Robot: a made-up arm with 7 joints.
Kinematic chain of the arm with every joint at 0, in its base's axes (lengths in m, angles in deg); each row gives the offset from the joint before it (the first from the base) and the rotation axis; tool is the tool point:
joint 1: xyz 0 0 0.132 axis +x
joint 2: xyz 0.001 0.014 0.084 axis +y
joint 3: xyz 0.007 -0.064 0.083 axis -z
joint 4: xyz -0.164 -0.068 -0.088 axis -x
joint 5: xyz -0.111 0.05 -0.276 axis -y
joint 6: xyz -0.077 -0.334 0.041 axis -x
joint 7: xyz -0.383 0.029 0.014 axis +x
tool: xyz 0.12 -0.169 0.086
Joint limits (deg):
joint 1: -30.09..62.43
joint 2: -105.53..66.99
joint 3: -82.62..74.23
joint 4: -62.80..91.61
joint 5: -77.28..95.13
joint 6: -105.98..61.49
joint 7: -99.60..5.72
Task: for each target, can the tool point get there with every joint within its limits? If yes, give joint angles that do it. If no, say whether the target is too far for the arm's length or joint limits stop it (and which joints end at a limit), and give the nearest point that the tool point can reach.
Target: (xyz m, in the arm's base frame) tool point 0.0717 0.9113 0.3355
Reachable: no: joint limits stop it (at a limit: joint 1, joint 3, joint 7) | nearest point 0.0637 0.7855 0.2895 | short by 0.134 m
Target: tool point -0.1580 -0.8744 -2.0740
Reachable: no: too far | nearest point -0.0596 -0.4118 -0.7716 | short by 1.386 m
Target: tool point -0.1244 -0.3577 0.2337
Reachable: yes | joints -9.75 -77.39 -52.88 19.41 -63.68 46.80 -71.22
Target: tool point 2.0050 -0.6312 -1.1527
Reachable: no: too far | nearest point 0.7658 -0.3224 -0.4021 | short by 1.481 m
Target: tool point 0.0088 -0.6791 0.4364
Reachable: yes | joints 26.27 39.57 -32.66 63.15 -24.44 -63.25 -88.39
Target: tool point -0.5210 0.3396 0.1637
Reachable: yes | joints -3.19 -41.50 58.13 70.24 -13.57 -11.04 -50.14
